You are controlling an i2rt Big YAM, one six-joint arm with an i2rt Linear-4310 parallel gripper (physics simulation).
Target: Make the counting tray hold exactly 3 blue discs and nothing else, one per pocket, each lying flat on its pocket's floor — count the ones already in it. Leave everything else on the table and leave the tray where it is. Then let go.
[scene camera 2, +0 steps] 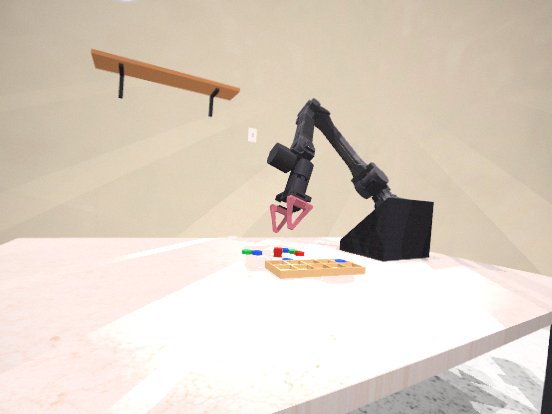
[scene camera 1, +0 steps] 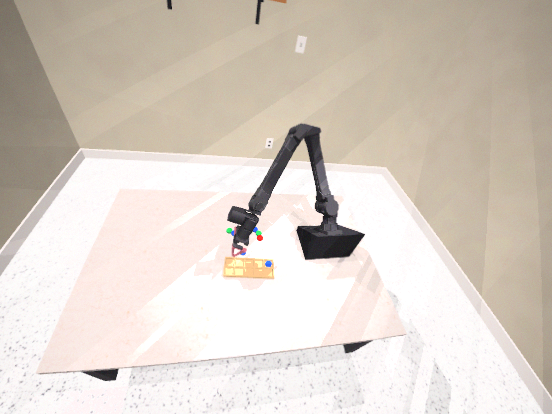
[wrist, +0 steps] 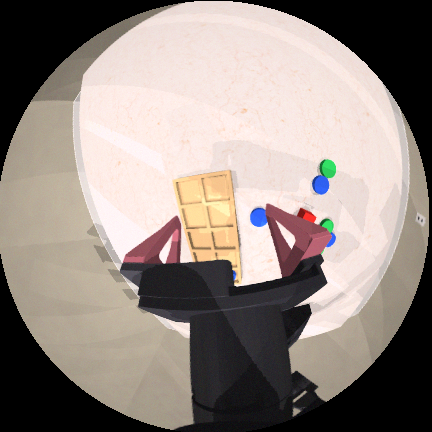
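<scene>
The wooden counting tray (scene camera 1: 248,277) (scene camera 2: 320,273) (wrist: 234,215) has two rows of pockets. One blue disc (scene camera 1: 268,264) (scene camera 2: 340,260) (wrist: 234,275) is in a corner pocket at the arm-base end, mostly hidden by the gripper body in the wrist view. A loose blue disc (scene camera 1: 243,253) (scene camera 2: 287,259) (wrist: 259,217) lies on the table close beside the tray. Another blue disc (scene camera 1: 233,233) (scene camera 2: 257,252) (wrist: 320,185) lies farther off, and a third loose blue disc (scene camera 1: 255,229) (scene camera 2: 285,249) (wrist: 330,239) is partly behind a finger in the wrist view. My gripper (scene camera 1: 239,252) (scene camera 2: 283,230) (wrist: 222,213) is open and empty above the table.
A green disc (scene camera 1: 229,230) (scene camera 2: 246,251) (wrist: 328,168) sits against the farther blue disc. A red block (scene camera 2: 278,252) (wrist: 306,216), another green disc (wrist: 327,225) and a red disc (scene camera 1: 259,238) (scene camera 2: 299,253) lie behind the tray. The black arm base (scene camera 1: 330,243) (scene camera 2: 407,230) stands at the right.
</scene>
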